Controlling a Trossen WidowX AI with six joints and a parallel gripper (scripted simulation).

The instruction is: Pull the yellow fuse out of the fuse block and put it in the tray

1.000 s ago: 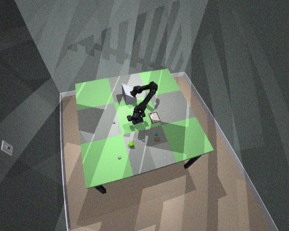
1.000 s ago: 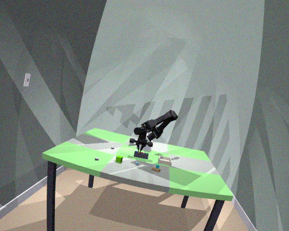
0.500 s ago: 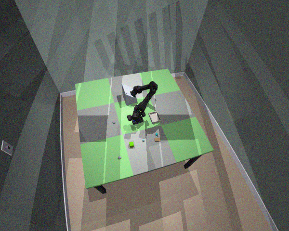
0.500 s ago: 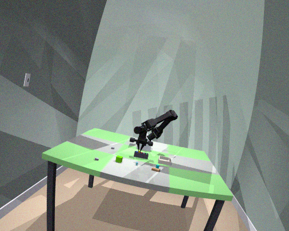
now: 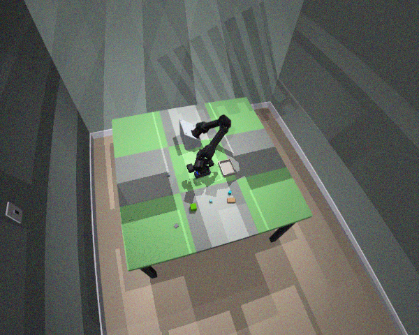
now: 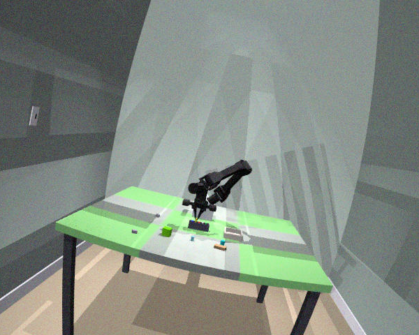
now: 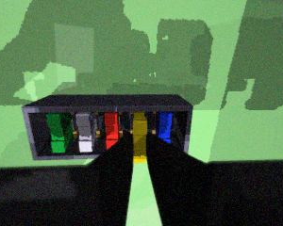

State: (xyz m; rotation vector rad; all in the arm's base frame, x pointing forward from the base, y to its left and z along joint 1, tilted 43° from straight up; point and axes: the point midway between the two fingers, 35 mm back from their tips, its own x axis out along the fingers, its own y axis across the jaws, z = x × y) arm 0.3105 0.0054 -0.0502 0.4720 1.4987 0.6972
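Now: gripper tip 20 mm to the left of the blue fuse and 30 mm above it. Also, from my gripper tip: yellow fuse 10 mm below; then red fuse 20 mm to the left, 30 mm below; then tray 10 mm behind, 220 mm to the left, 50 mm below.
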